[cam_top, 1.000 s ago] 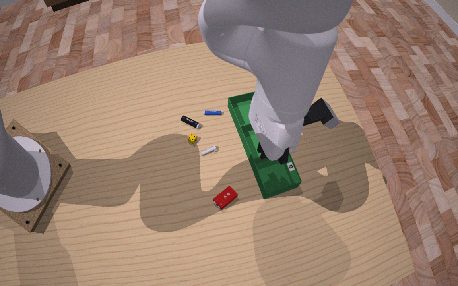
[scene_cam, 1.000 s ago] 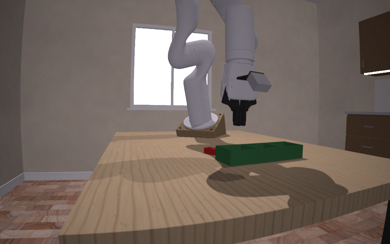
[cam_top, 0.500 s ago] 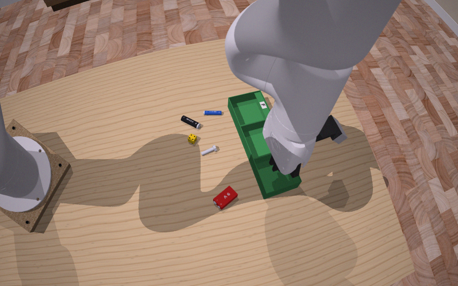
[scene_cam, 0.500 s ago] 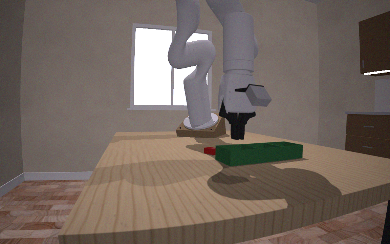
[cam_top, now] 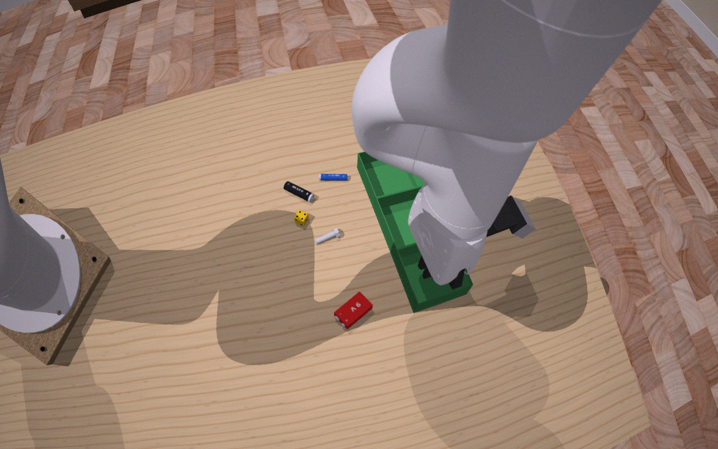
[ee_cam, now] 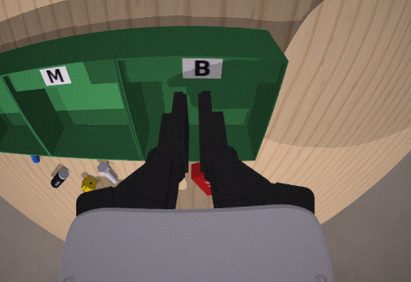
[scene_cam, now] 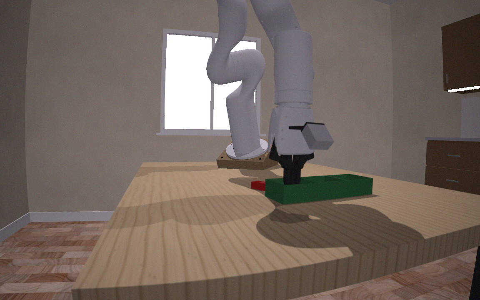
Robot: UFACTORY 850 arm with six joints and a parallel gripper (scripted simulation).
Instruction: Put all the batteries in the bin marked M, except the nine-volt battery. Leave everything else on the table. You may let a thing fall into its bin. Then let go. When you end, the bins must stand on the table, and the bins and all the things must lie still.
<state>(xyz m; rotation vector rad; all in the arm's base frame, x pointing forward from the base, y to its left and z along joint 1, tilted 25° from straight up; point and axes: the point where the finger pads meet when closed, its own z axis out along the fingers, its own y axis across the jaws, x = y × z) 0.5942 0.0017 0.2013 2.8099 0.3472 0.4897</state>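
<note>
Now: the green three-part bin 10 mm behind my hand, 80 mm to the left of it and 30 mm below it. The rest, counted from my hand: red nine-volt battery 120 mm behind, 40 mm to the right, 40 mm below; then yellow die 170 mm behind, 110 mm to the left, 40 mm below; then white bolt 130 mm behind, 80 mm to the left, 40 mm below.
</note>
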